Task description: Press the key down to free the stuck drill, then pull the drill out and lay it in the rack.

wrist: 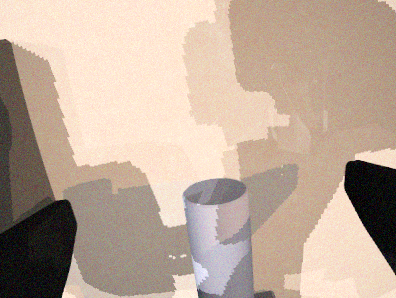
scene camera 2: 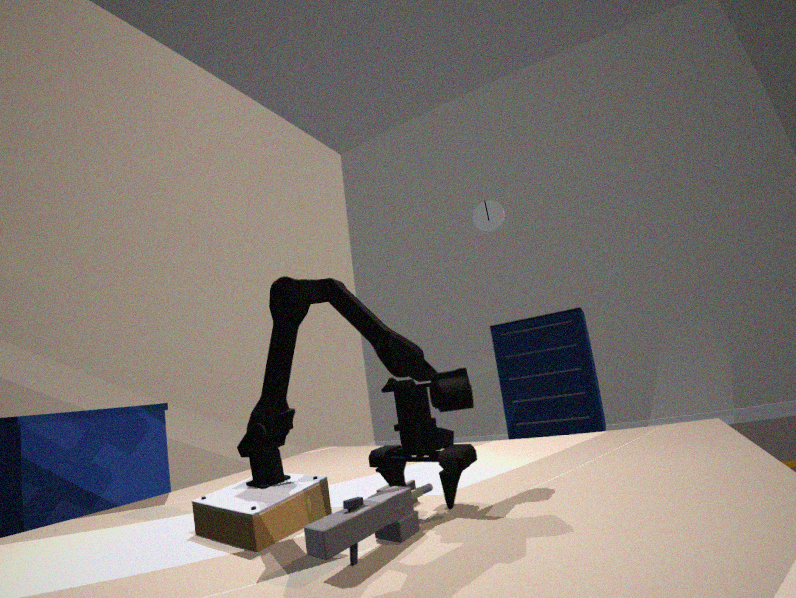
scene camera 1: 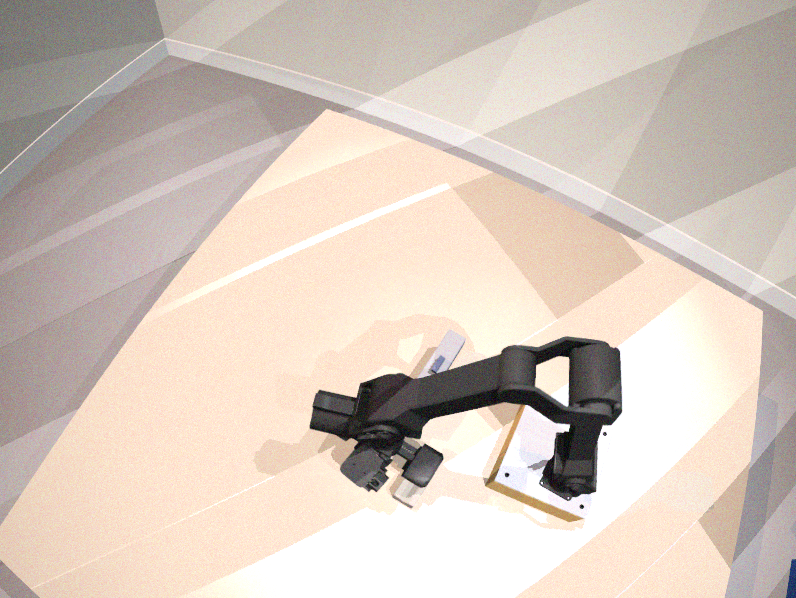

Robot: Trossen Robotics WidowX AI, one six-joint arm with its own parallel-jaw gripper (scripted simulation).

Labels:
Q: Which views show my gripper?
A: The wrist view, scene camera 2 and scene camera 1: all of them.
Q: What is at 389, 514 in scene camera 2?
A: A grey block.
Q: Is my gripper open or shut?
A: Open.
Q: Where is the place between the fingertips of my gripper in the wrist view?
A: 211, 195

